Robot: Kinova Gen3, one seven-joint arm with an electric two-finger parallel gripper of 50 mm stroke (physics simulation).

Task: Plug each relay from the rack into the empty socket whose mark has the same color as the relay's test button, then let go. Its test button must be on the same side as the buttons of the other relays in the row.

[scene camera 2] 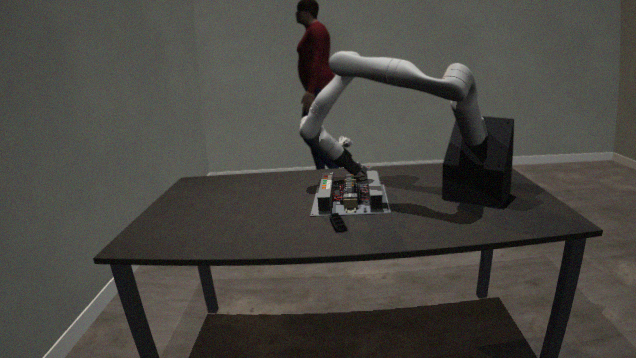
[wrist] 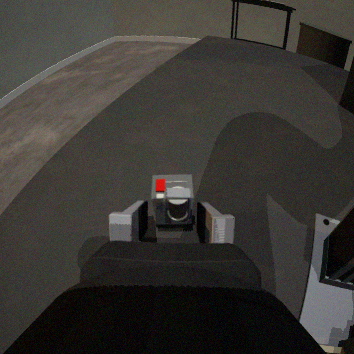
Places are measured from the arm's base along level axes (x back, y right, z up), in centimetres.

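Pixels of known places: gripper, fingertip midpoint: (wrist: 171,215); arm's base, link origin: (scene camera 2: 473,135).
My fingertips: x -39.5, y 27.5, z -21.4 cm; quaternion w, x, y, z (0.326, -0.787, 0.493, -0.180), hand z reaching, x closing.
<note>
For each thing: its middle in the pictures, then the offset to it from my fingertips. "spot": a spot on its surface instead.
- relay, body centre: (wrist: 172,203) dx +0.3, dy +0.1, dz +1.1 cm
- grey panel, body centre: (scene camera 2: 350,197) dx -6.7, dy -28.1, dz -0.6 cm
- small black rack, body centre: (scene camera 2: 338,222) dx -9.7, dy -52.8, dz +0.0 cm
- tall housing, body centre: (scene camera 2: 326,191) dx -15.5, dy -28.4, dz +2.2 cm
- lower block, surface spot: (scene camera 2: 376,200) spot: dx +2.6, dy -42.7, dz +3.3 cm
- beige component, body centre: (scene camera 2: 350,200) dx -6.4, dy -37.3, dz +1.7 cm
A relay (wrist: 173,200) with a clear case and a red test button at its upper left stands between the fingertips in the wrist view. My gripper (wrist: 171,215) (scene camera 2: 363,172) is open around it, with a gap between each finger and the relay. The relay's lower end and the socket under it are hidden. In the scene view the gripper is low over the far right part of the grey panel (scene camera 2: 316,211) (wrist: 315,305). The small black rack (scene camera 2: 340,227) lies in front of the panel. Socket marks and the other relays' buttons are too small to tell.
A tall housing (scene camera 2: 324,201) stands at the panel's left, a lower block (scene camera 2: 376,200) at its right, with a beige component (scene camera 2: 350,204) between them. The arm's black base (scene camera 2: 475,182) stands at the table's right. A person (scene camera 2: 315,55) is behind the table.
</note>
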